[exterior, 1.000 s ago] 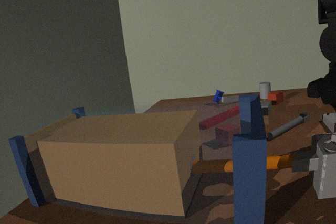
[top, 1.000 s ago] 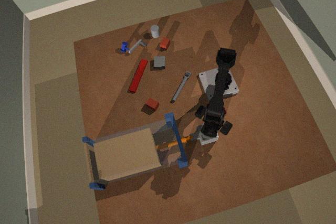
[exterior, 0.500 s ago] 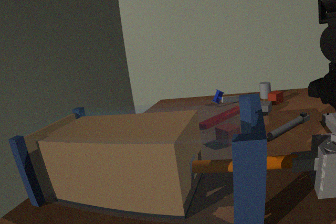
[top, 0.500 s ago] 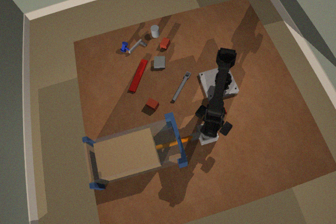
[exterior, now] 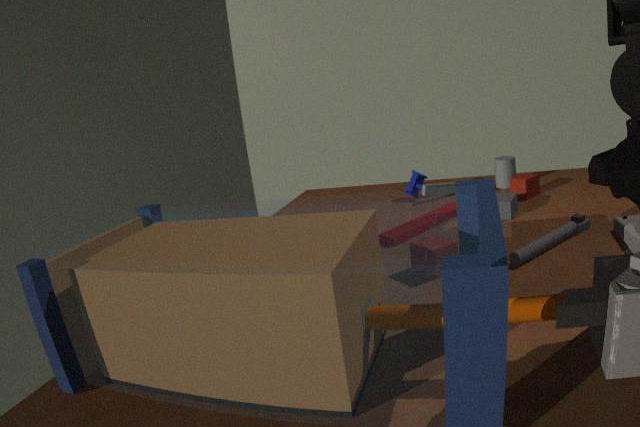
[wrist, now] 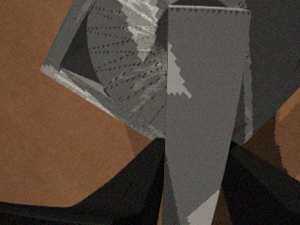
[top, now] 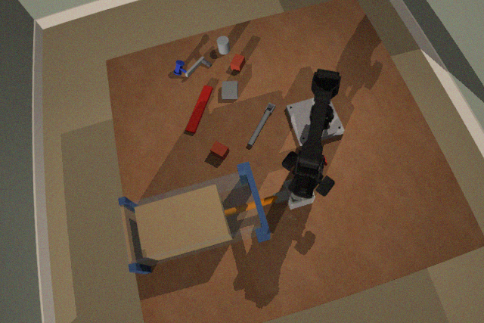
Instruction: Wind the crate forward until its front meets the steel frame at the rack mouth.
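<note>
Right now the winch handle is 10 mm behind my gripper tip, 10 mm to the right of it and 20 mm above it. From my gripper tip the other things lie so: red knob: 40 mm behind, 30 mm to the right, 50 mm above; then grey winch: 20 mm ahead, 20 mm to the left, 60 mm below; then blue frame: 200 mm ahead, 30 mm to the left, 20 mm above.
</note>
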